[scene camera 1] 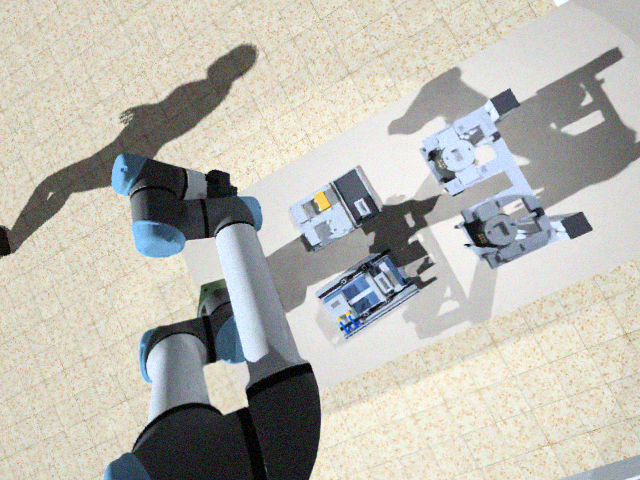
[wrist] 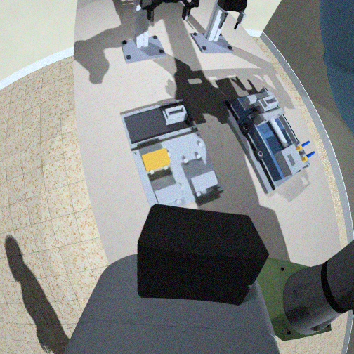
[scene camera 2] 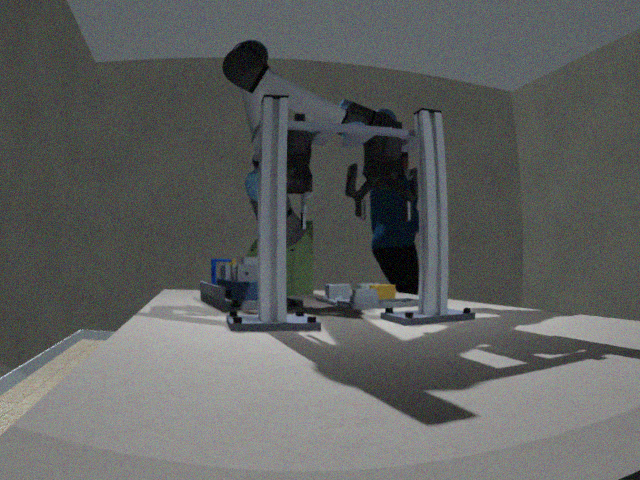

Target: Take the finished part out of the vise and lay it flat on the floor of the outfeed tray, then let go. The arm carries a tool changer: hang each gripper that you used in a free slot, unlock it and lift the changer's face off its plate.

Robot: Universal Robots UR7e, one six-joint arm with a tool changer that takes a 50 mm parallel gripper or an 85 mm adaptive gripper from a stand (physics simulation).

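Places are measured from the arm's base along level axes (x ahead, y left, z up), in millimetres.
Pixels of known places: arm's base at its link origin: [scene camera 1: 224,311].
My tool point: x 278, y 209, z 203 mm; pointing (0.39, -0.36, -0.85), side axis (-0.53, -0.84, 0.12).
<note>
For each thing: its top centre in the pictures, then the offset to it from my tool point.
- light slotted part at its top centre: [scene camera 2: 364,289] [scene camera 1: 362,207] 349 mm down, 256 mm ahead, 162 mm right
- grey vise at its top centre: [scene camera 2: 245,263] [scene camera 1: 365,296] 290 mm down, 108 mm ahead, 408 mm right
- light slotted block at its top centre: [scene camera 2: 253,257] [scene camera 1: 384,283] 275 mm down, 180 mm ahead, 404 mm right
- yellow block at its top centre: [scene camera 2: 382,285] [scene camera 1: 321,200] 346 mm down, 155 mm ahead, 65 mm right
A light slotted part [scene camera 1: 362,206] [wrist: 175,115] lies flat on the dark floor of the outfeed tray [scene camera 1: 346,187] [wrist: 144,125]. The blue and grey vise [scene camera 1: 361,291] [wrist: 265,137] has a light slotted block [scene camera 1: 383,283] [wrist: 268,102] at one end; I cannot tell whether it is a part or a jaw. The wide adaptive gripper [scene camera 2: 383,209] [wrist: 169,15] and the narrower parallel gripper [scene camera 2: 303,219] both hang in the stand [scene camera 1: 516,170] [scene camera 2: 273,206]. The arm's wrist [scene camera 1: 196,184] is well away from them, and no fingers show on it. The changer's face is hidden.
A yellow block [scene camera 1: 322,200] [scene camera 2: 383,291] [wrist: 156,160] and grey fixture blocks sit on a plate beside the tray. The vise has blue and yellow fittings [scene camera 1: 348,322] [wrist: 306,151] at its near end. A person in blue [scene camera 2: 395,217] stands behind the table. The green pedestal [wrist: 277,282] is by the arm's base.
</note>
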